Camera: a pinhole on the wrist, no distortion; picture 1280 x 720 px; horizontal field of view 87.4 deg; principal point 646.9 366.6 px. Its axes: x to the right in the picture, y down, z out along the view. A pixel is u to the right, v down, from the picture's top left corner.
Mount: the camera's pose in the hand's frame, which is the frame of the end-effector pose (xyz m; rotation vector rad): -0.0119 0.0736 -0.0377 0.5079 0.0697 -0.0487
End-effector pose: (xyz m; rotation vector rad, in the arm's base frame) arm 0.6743 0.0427 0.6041 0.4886 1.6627 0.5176
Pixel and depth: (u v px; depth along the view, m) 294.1 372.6 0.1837
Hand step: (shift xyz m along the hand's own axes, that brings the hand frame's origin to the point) -0.0982 -0.0117 0.1308
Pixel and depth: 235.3 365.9 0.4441
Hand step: -0.2597 -0.1353 0.3706
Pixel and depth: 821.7 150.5 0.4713
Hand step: 0.1267 -0.2924 0.2897
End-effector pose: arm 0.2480 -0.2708 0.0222 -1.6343 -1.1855 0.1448
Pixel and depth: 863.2 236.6 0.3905
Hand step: 0.1302 -0.1866 0.2560
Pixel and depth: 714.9 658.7 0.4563
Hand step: 0.0719 0.0235 0.4526
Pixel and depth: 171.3 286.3 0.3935
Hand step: -0.2719 -0.1512 0.3044
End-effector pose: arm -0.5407 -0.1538 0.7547 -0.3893 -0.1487 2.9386
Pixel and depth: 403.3 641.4 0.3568
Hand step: -0.1124 0.0313 0.3543
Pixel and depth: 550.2 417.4 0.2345
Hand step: -0.0317 -0.0242 0.1779
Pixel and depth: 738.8 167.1 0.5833
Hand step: 0.0886 -0.3647 0.3802
